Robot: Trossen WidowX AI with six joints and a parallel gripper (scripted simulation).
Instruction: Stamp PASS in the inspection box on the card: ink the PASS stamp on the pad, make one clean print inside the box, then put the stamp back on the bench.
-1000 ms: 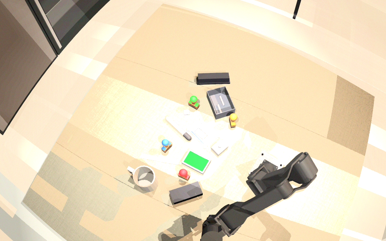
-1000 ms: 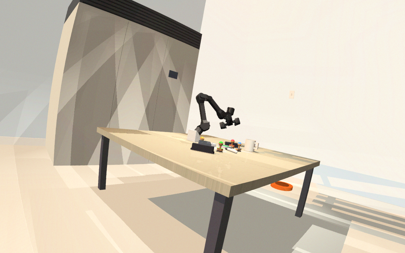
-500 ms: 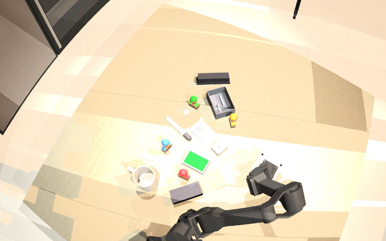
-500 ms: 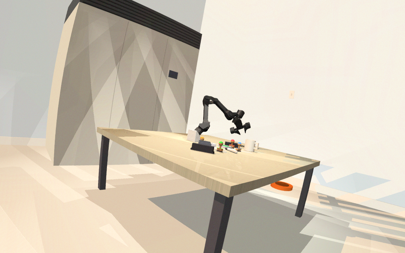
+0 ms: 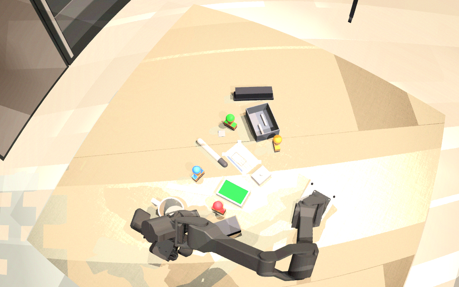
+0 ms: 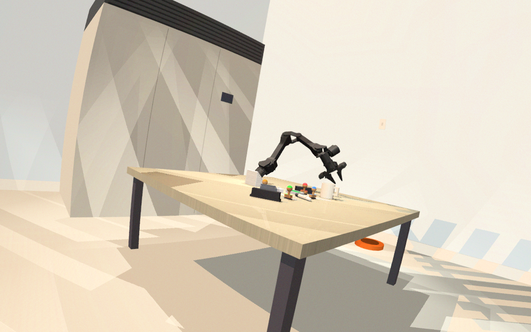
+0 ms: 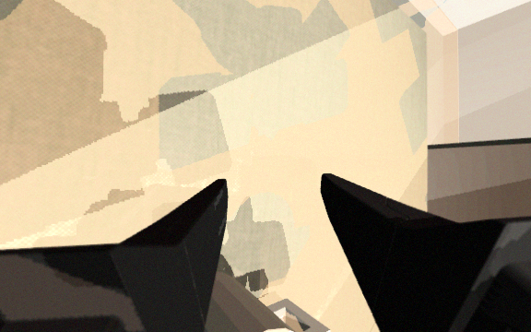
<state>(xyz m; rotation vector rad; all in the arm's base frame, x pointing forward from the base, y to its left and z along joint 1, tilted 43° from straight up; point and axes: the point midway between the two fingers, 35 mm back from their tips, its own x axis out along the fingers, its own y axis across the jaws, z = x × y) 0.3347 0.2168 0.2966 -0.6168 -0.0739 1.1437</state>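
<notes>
My gripper tip is now 4 cm short of the green stamp, 48 cm to the left of it and 8 cm above it. The rest, counted from my gripper tip: ruler 2 cm ahead, 22 cm to the right, 10 cm below; mug 2 cm ahead, 12 cm to the right, 6 cm below; red stamp 9 cm behind, 21 cm to the right, 8 cm below.
</notes>
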